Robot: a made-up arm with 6 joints. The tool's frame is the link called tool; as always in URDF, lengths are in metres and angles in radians. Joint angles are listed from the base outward. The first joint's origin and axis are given. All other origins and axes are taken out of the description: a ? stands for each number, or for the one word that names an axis. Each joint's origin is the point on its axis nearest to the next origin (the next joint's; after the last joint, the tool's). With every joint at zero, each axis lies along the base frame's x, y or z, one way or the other. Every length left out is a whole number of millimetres.
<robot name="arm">
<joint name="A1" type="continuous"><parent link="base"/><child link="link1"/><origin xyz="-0.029 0.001 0.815"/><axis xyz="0 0 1"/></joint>
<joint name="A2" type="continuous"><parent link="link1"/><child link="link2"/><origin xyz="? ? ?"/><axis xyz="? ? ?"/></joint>
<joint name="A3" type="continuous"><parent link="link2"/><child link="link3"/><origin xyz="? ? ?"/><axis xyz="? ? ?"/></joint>
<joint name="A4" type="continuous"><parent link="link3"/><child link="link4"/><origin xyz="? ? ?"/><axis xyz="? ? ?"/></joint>
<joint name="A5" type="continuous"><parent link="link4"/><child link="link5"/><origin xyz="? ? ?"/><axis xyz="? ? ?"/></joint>
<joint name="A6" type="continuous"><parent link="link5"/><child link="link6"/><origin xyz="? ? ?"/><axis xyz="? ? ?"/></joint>
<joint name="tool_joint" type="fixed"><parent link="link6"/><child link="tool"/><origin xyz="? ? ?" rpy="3.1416 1.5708 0"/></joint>
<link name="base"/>
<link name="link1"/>
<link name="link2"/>
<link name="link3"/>
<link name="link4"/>
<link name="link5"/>
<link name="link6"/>
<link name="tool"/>
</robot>
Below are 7 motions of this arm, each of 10 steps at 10 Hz.
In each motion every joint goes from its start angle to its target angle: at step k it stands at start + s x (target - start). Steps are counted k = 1, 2, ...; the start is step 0. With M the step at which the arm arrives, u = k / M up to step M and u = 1 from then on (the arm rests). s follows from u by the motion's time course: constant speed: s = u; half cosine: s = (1 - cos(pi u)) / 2; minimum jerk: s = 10 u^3 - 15 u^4 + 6 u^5.
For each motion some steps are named. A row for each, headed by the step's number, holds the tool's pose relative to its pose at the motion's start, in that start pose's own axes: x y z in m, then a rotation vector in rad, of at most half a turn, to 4 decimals.
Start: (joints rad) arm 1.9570 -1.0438 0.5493 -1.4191 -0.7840 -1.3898
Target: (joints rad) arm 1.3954 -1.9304 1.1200 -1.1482 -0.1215 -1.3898
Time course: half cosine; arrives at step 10
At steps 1, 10:
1: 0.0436 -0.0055 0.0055 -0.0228 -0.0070 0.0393
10: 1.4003 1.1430 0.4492 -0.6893 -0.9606 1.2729

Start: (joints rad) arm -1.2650 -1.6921 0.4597 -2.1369 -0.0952 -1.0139
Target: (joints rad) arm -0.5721 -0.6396 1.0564 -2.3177 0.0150 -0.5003
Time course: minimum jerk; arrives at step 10
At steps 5, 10:
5: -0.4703 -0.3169 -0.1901 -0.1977 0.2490 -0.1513
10: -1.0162 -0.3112 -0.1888 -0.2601 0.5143 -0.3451

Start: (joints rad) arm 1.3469 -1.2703 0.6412 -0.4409 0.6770 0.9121
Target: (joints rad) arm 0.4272 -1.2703 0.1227 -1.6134 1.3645 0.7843
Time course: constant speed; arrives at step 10
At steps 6, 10:
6: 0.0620 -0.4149 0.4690 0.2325 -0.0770 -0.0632
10: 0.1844 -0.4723 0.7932 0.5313 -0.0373 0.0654

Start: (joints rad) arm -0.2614 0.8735 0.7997 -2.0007 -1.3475 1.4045
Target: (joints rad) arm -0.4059 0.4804 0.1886 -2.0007 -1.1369 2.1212
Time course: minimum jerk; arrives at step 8
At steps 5, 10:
5: -0.0181 -0.1789 0.1641 0.3119 -0.0438 0.4143
10: -0.0051 -0.2621 0.2232 0.4240 -0.1030 0.5651

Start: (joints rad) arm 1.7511 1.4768 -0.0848 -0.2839 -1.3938 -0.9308
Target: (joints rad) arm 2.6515 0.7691 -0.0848 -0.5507 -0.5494 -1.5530
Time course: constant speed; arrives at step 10
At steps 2, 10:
2: 0.1945 -0.0403 0.1074 -0.1912 0.2532 -0.0356
10: 1.1312 -0.0396 -0.0077 -1.0897 0.5737 0.3119

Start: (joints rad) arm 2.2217 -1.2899 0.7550 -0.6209 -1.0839 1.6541
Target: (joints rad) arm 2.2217 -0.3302 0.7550 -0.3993 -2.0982 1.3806
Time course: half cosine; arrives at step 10
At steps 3, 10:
3: 0.1686 -0.0844 -0.2225 -0.3766 -0.0636 -0.1424
10: 0.7417 -0.8132 -0.8019 -1.8416 -0.3212 -0.7221

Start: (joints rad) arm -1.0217 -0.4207 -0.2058 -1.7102 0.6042 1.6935
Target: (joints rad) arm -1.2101 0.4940 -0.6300 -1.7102 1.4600 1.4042
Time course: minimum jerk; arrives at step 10
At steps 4, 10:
4: 0.3621 0.0175 -0.0972 0.3612 -0.3343 0.1898
10: 0.9478 0.2737 0.1066 1.0799 -0.7399 0.8817

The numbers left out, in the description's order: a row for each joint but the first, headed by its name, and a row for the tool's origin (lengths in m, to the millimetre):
A2: xyz -0.016 0.029 0, axis 0 1 0
A3: xyz 0.023 0 0.789, axis 0 -1 0
A4: xyz 0.938 0 0.009, axis -1 0 0
A5: xyz 0 -0.267 -0.026, axis 0 -1 0
A6: xyz 0.019 0 0, axis -1 0 0
tool: xyz 0 0.017 0.008

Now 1 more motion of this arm.
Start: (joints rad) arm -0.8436 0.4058 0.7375 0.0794 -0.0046 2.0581
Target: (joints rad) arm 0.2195 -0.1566 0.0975 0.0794 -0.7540 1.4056
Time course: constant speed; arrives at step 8
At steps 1, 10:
1: -0.1243 0.1015 0.0232 -0.0287 0.1560 -0.1175
10: -0.5965 0.6056 0.6069 -0.4877 1.1890 -0.4669

